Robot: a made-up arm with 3 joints. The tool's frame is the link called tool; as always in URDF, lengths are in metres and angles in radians. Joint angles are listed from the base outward.
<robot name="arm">
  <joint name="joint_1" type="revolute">
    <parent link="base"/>
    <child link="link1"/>
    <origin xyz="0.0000 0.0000 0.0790"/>
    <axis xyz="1 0 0"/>
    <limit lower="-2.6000" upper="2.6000"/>
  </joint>
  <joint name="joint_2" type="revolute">
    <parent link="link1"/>
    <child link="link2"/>
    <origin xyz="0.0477 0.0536 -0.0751"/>
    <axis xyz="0 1 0"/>
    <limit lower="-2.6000" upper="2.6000"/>
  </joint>
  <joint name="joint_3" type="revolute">
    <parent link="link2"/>
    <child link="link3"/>
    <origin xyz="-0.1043 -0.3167 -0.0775"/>
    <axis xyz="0 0 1"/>
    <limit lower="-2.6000" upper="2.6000"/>
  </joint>
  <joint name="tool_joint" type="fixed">
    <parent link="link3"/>
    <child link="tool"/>
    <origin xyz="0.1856 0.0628 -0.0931"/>
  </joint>
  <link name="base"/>
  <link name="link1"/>
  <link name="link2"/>
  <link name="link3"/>
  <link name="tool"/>
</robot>
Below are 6 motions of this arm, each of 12 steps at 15 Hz.
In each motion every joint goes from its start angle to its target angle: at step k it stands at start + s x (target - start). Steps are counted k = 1, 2, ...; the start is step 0. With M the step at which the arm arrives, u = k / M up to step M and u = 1 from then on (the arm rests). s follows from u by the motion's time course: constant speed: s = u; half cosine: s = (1 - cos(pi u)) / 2; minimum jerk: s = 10 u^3 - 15 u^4 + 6 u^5.
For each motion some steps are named. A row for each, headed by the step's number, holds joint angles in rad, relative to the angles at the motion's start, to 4 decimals.
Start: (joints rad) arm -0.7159 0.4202 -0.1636
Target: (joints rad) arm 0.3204 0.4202 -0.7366
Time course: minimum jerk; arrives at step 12
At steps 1, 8, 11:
1: 0.0053 0.0000 -0.0029
8: 0.8188 0.0000 -0.4527
11: 1.0310 0.0000 -0.5701

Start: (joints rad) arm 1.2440 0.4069 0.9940
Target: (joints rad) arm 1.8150 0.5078 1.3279
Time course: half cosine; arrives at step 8
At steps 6, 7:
6: 0.4874 0.0861 0.2850
7: 0.5493 0.0971 0.3212

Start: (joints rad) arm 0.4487 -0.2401 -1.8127
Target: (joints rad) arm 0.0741 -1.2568 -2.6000
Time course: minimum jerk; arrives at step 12
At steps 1, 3, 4, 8, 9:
1: -0.0019 -0.0052 -0.0040
3: -0.0388 -0.1052 -0.0815
4: -0.0786 -0.2134 -0.1652
8: -0.2960 -0.8033 -0.6221
9: -0.3358 -0.9115 -0.7058

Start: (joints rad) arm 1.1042 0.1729 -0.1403
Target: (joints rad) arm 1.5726 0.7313 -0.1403
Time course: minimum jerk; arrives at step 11
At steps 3, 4, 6, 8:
3: 0.0604 0.0720 0.0000
4: 0.1202 0.1433 0.0000
6: 0.2739 0.3265 0.0000
8: 0.4080 0.4864 0.0000

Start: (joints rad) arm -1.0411 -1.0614 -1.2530
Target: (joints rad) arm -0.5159 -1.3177 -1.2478
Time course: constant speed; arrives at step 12
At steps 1, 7, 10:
1: 0.0438 -0.0214 0.0004
7: 0.3064 -0.1495 0.0030
10: 0.4377 -0.2136 0.0043

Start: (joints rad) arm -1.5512 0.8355 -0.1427
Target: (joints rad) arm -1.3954 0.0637 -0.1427
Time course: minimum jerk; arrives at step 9
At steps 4, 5, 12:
4: 0.0618 -0.3062 0.0000
5: 0.0940 -0.4656 0.0000
12: 0.1558 -0.7718 0.0000

